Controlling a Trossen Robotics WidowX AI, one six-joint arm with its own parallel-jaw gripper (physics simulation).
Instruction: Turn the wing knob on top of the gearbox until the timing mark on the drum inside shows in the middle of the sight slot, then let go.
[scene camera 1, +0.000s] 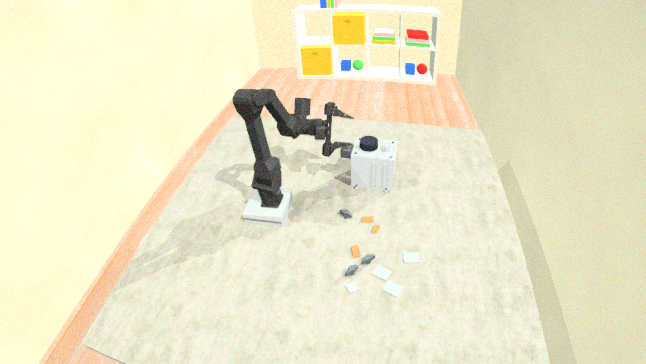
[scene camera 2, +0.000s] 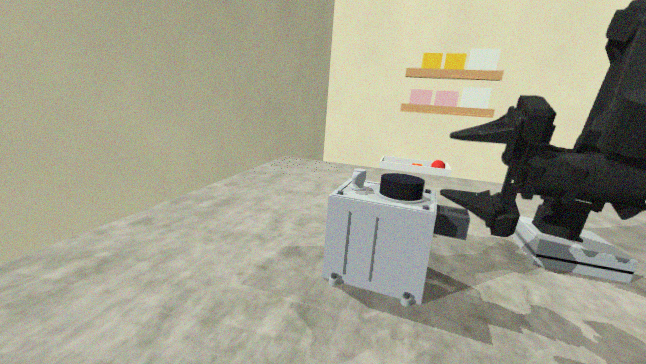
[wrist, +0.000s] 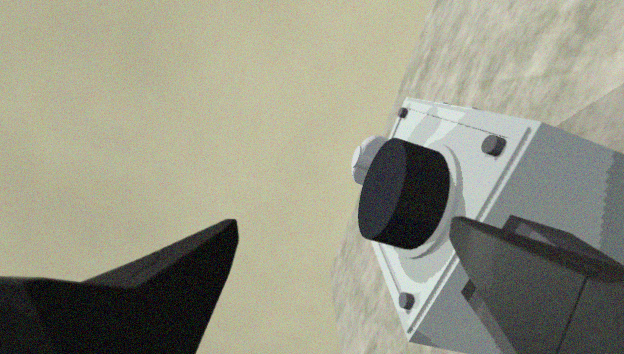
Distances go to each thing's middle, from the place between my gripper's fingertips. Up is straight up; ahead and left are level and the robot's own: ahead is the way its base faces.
Now: the wing knob (wrist: 363, 156) 12 cm ahead of my hand, 6 cm below it and 1 cm to the right of it.
